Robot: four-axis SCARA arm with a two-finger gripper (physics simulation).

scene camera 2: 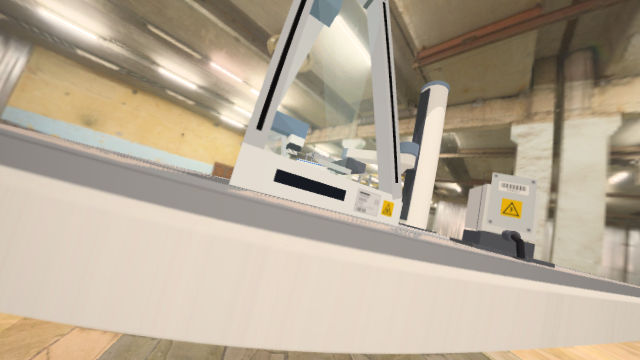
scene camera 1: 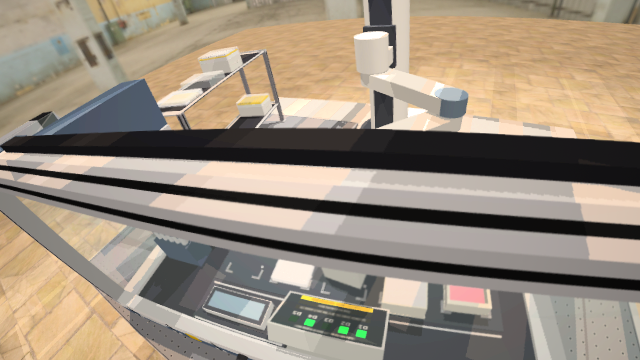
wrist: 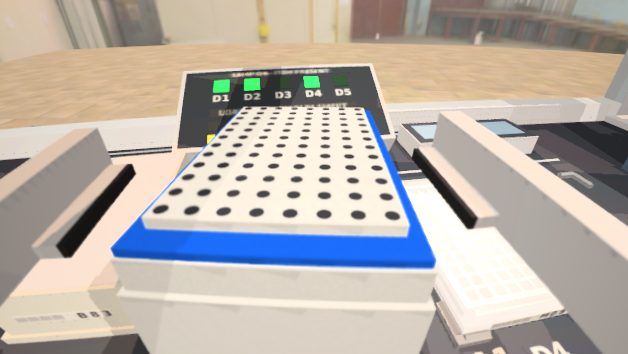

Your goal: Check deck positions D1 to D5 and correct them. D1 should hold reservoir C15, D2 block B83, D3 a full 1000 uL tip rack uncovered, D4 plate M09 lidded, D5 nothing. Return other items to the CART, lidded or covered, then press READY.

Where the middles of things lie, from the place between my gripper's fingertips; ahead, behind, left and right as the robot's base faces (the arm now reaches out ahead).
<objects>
My gripper is now 250 mm past the READY button box [scene camera 2: 474,198], 510 mm to the right of it and 110 mm above it.
</objects>
